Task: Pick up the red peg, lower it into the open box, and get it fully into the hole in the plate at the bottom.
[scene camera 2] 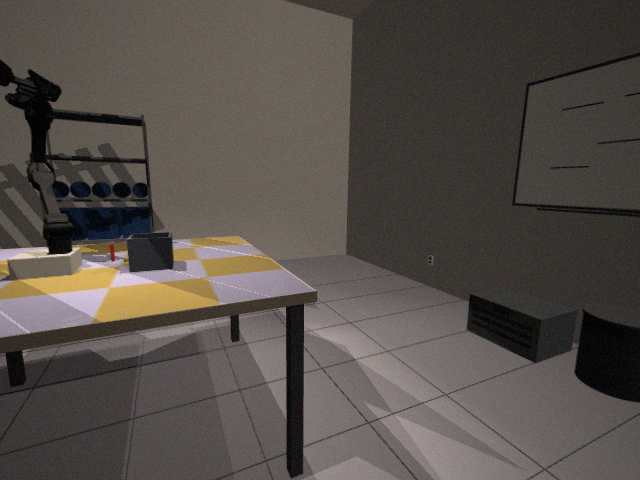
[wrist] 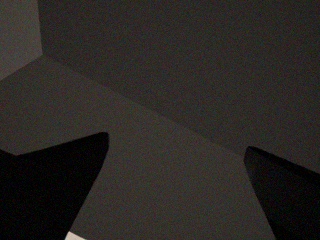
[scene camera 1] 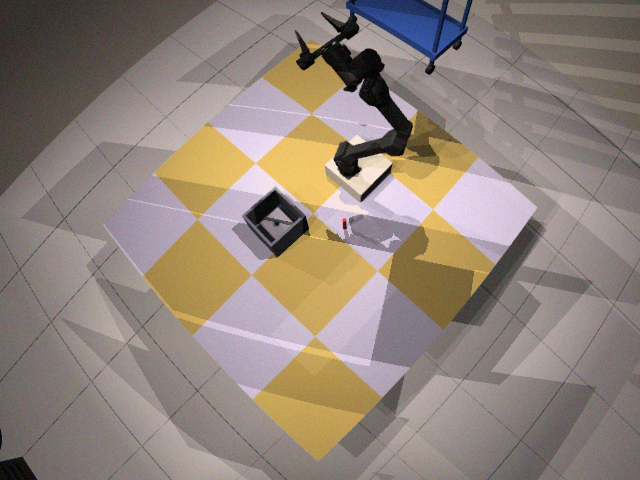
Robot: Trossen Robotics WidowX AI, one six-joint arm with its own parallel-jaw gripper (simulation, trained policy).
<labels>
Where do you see a dark box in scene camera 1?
At 256, 214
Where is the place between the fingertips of my gripper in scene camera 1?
308, 21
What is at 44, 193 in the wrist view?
My gripper.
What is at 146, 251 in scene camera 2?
A dark box.
</labels>
